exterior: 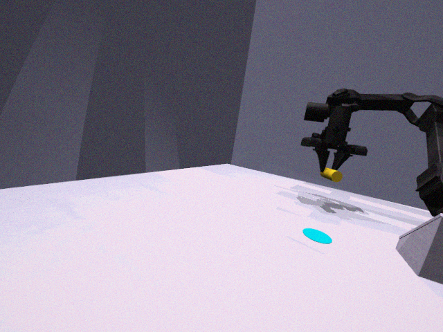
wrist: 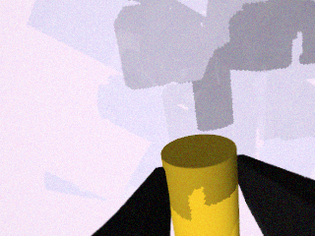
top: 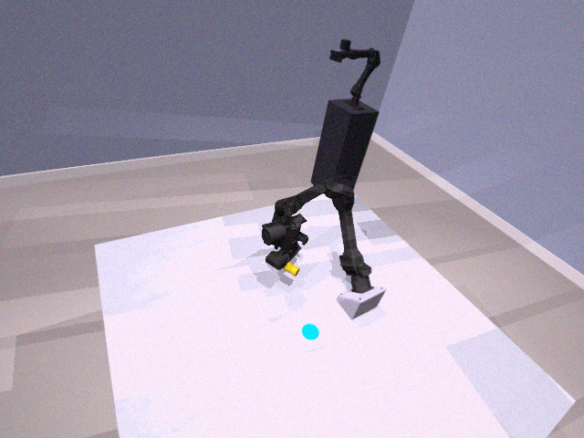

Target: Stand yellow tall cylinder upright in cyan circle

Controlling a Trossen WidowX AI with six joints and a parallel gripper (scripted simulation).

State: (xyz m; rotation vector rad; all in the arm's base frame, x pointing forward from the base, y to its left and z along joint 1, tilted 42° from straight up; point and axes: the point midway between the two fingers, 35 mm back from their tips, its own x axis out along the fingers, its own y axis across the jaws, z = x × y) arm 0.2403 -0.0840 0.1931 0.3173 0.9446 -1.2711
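Now: the cyan circle 22 cm to the left of my gripper tip, 12 cm below it and 1 cm ahead of it. Also, from my gripper tip: yellow cylinder: 2 cm to the left, 1 cm behind.
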